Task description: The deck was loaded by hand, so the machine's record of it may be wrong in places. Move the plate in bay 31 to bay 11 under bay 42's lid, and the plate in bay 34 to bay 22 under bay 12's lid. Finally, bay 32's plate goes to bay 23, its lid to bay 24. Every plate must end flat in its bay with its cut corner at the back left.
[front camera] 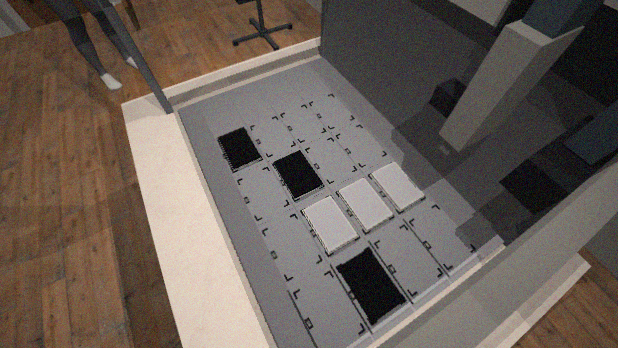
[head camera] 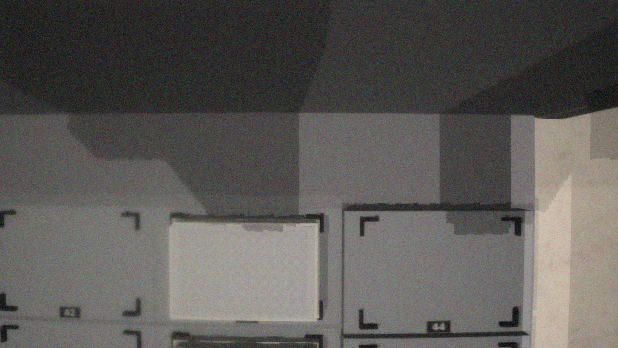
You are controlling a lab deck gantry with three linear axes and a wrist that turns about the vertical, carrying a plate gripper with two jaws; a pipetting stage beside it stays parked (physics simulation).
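Places are measured from the robot's base along level axes (x back, y right, z up), in centimetres.
Where they show: gripper, fingertip midpoint: (front camera: pixel 494 210); robot's base at its link origin: (front camera: pixel 218 141).
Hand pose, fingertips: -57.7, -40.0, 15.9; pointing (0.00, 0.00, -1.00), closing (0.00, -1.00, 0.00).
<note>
Each offset is from my fingertips to the top centre of the thing, as dx, dy, dz.
In the front view, a black-topped plate @(+51.3, +35.7, -14.2) (front camera: pixel 240 149) lies in bay 11 and another black-topped plate @(+34.9, +25.0, -14.2) (front camera: pixel 298 174) in bay 22. Both show a thin light lower edge. A pale plate @(+18.5, +25.0, -14.5) (front camera: pixel 330 224) lies in bay 23. A flat black lid @(+2.1, +25.0, -13.7) (front camera: pixel 372 285) lies in bay 24. Bays 31, 32, 34, 12 and 42 hold no plate or lid. The cut corners are too small to tell. My gripper's jaws cannot be made out in the dark area at the right of the front view, and they do not show in the head view.
A pale plate @(+18.5, +14.3, -14.5) (front camera: pixel 366 204) lies in bay 33, and another pale plate @(+18.5, +3.6, -14.5) (front camera: pixel 397 186) (head camera: pixel 244 271) lies in bay 43. A beige block (front camera: pixel 500 85) under a blue column stands over the right side. A pale wall (front camera: pixel 160 200) borders the deck's left.
</note>
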